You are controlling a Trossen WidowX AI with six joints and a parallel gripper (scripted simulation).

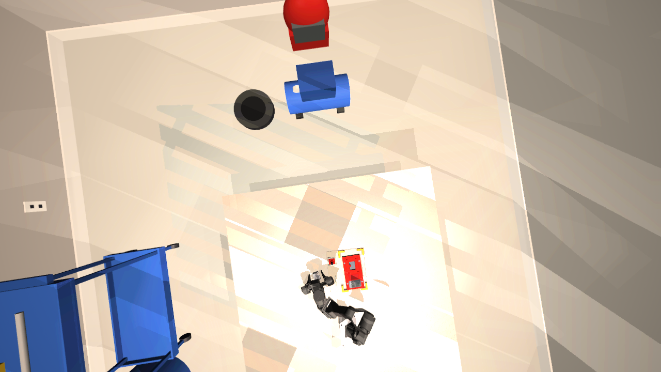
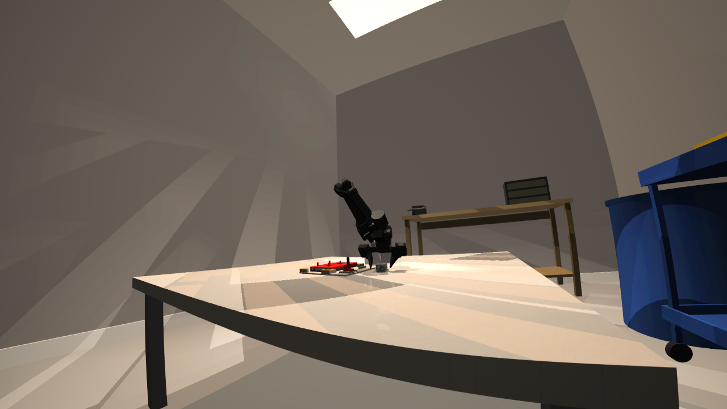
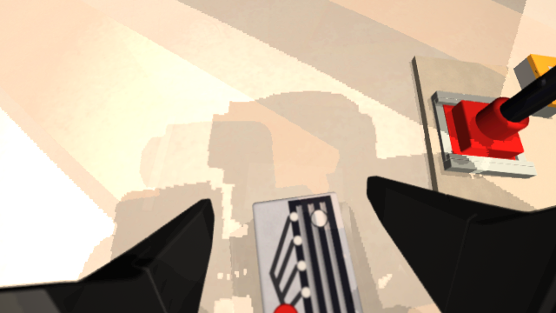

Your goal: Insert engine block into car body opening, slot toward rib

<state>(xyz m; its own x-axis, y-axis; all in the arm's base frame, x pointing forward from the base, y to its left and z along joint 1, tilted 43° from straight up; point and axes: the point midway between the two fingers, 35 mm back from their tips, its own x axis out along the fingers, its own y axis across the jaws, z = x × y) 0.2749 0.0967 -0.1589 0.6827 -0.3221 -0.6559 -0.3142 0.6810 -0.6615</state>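
Right now my gripper tip is 20 mm past the engine block and 10 mm to the left of it.
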